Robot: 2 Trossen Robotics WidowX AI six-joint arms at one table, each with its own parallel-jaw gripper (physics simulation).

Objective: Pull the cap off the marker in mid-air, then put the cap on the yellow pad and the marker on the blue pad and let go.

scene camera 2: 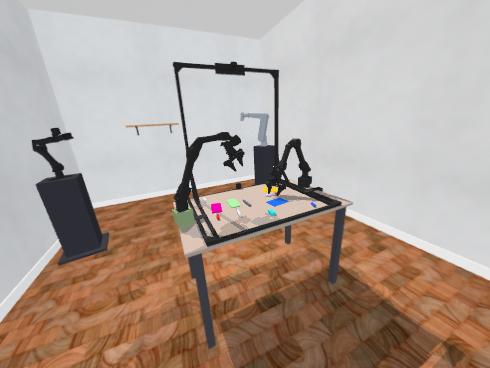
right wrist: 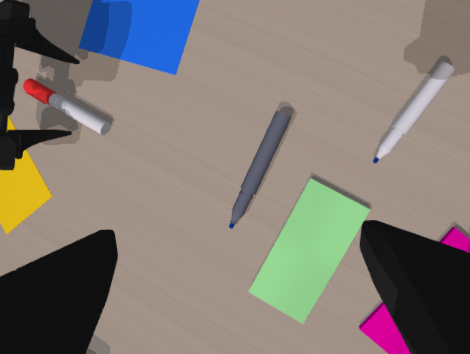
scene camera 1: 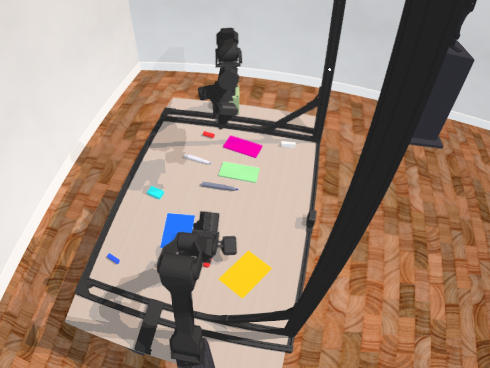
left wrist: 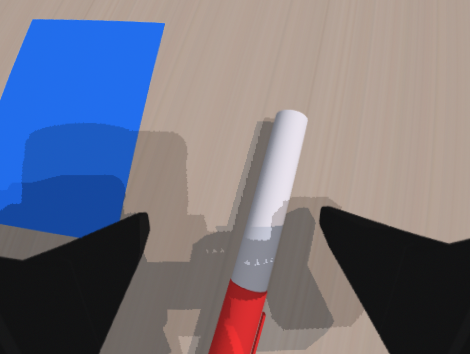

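Where they show: left gripper, fingertip midpoint: [scene camera 2: 272,195] [right wrist: 74,98] [left wrist: 235,218]; right gripper, fingertip midpoint: [scene camera 2: 239,168] [right wrist: 239,239] [scene camera 1: 217,124]; left arm's base at its link origin: [scene camera 2: 305,176] [scene camera 1: 192,355]; right arm's base at its link origin: [scene camera 2: 182,209].
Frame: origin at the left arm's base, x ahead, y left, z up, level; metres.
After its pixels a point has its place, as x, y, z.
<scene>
The marker, with a white body [left wrist: 280,170] @(0.410, -0.154, -0.070) [right wrist: 85,118] @(0.416, -0.156, -0.070) and red cap [left wrist: 237,320] @(0.348, -0.119, -0.069) [right wrist: 37,91] @(0.340, -0.117, -0.069) [scene camera 1: 206,265] @(0.317, -0.107, -0.074), lies capped on the table between the blue pad [scene camera 1: 176,225] @(0.505, -0.033, -0.087) [scene camera 2: 277,202] @(0.490, -0.027, -0.087) [left wrist: 90,75] @(0.503, -0.052, -0.087) [right wrist: 165,30] @(0.519, -0.050, -0.087) and yellow pad [scene camera 1: 245,274] @(0.259, -0.225, -0.087) [right wrist: 25,195] @(0.298, -0.258, -0.087). My left gripper [left wrist: 235,218] @(0.392, -0.127, -0.079) [right wrist: 74,98] @(0.392, -0.127, -0.079) is open and empty, low over the marker, one finger on each side of it. In scene camera 1 the left arm hides most of the marker. My right gripper [right wrist: 239,239] @(0.674, -0.239, 0.200) [scene camera 2: 239,167] @(0.674, -0.239, 0.200) is open and empty, high above the far end of the table.
A grey uncapped marker [scene camera 1: 220,186] @(0.627, -0.226, -0.071) [right wrist: 262,155] @(0.640, -0.206, -0.069), a white uncapped marker [scene camera 1: 196,159] @(0.792, -0.160, -0.075) [right wrist: 415,107] @(0.799, -0.159, -0.072), a green block [scene camera 1: 239,172] @(0.683, -0.314, -0.080) [right wrist: 310,250] @(0.692, -0.312, -0.080) and a magenta block [scene camera 1: 242,146] @(0.820, -0.362, -0.080) lie farther up. A cyan block [scene camera 1: 155,192] @(0.664, 0.027, -0.073) and a blue cap [scene camera 1: 113,258] @(0.405, 0.221, -0.067) lie at the left.
</scene>
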